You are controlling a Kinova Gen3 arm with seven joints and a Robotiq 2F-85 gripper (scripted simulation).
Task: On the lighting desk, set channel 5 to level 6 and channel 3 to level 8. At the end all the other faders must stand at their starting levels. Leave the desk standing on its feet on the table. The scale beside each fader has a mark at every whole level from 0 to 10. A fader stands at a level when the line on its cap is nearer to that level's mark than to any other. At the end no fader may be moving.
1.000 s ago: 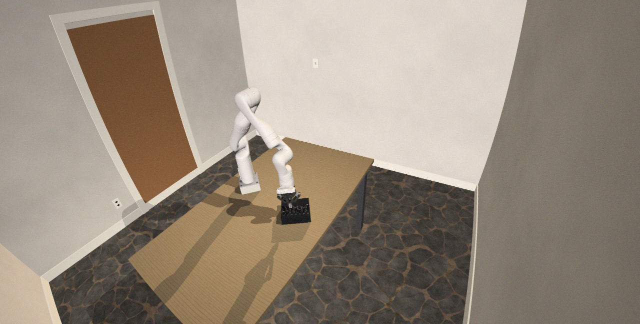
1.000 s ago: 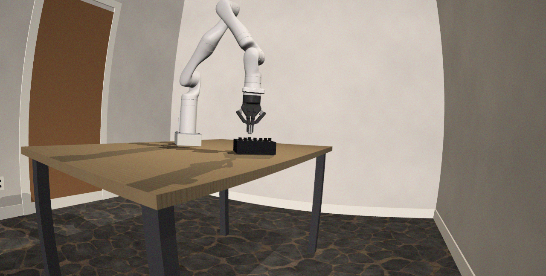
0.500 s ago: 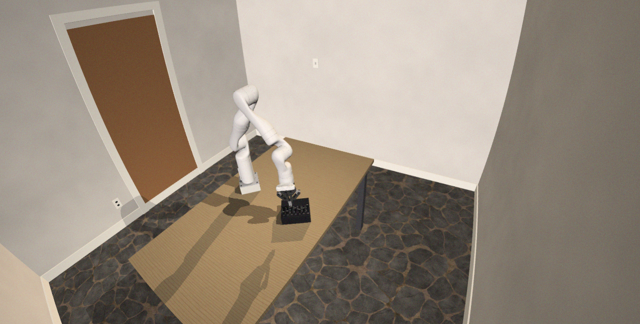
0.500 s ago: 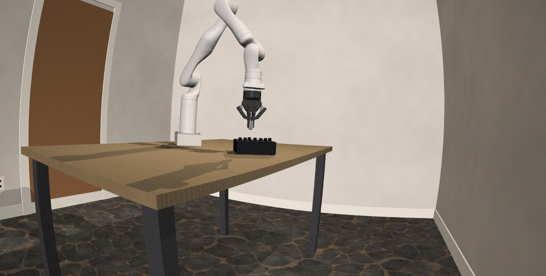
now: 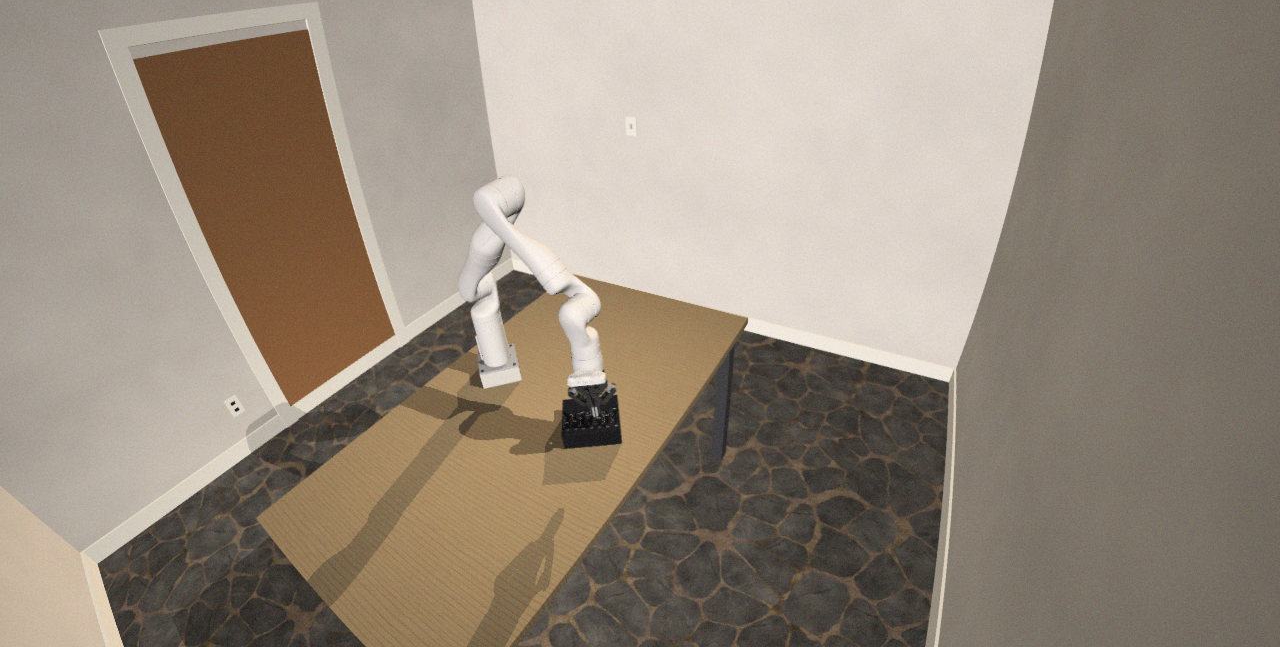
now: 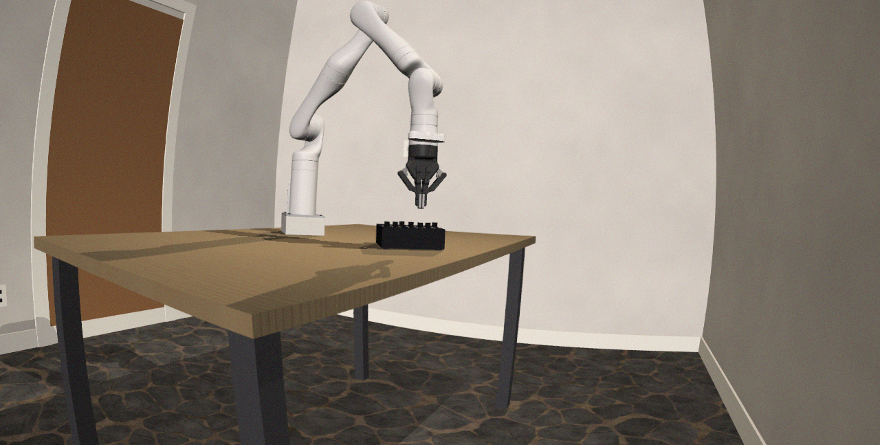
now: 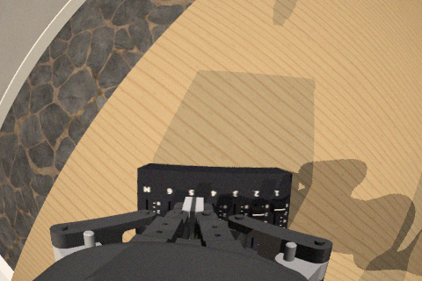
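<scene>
The channel 5 fader cap is 1 cm behind my hand, 2 cm to the left of it and 6 cm below it. Round my hand: M fader cap 1 cm ahead, 7 cm to the left, 6 cm below; channel 4 fader cap 3 cm behind, 2 cm to the left, 6 cm below; channel 3 fader cap 6 cm behind, 2 cm to the left, 6 cm below.
</scene>
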